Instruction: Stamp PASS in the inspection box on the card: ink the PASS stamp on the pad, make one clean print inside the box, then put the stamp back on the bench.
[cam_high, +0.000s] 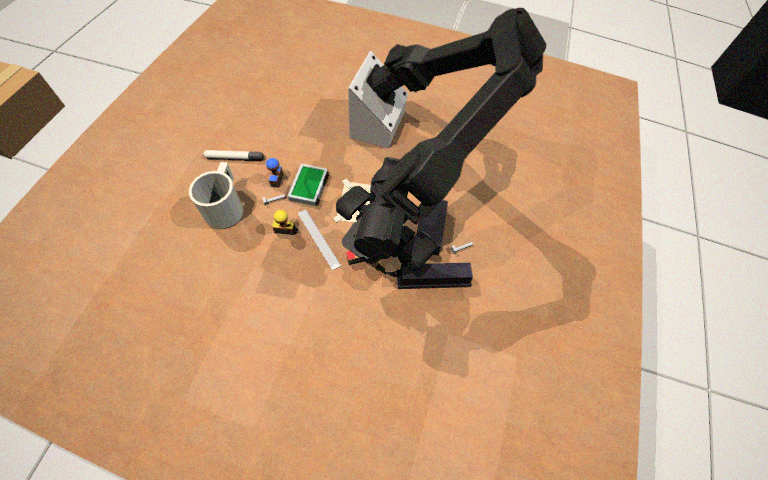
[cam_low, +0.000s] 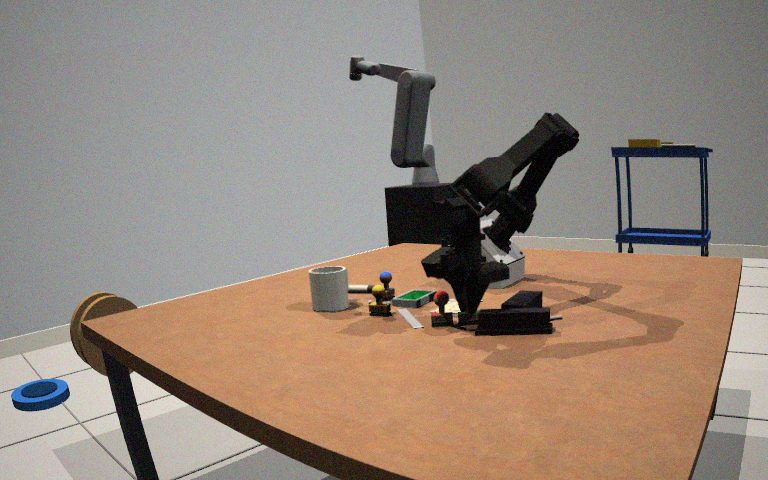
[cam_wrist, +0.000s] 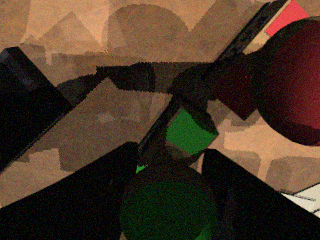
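Now: the green-knobbed pass stamp right at my gripper tip. Also, from my gripper tip: red-knobbed stamp (4 cm to the right, 3 cm ahead); inspection card (10 cm behind, 9 cm to the right, 2 cm below); ruler (13 cm to the right, 2 cm below, 1 cm ahead).
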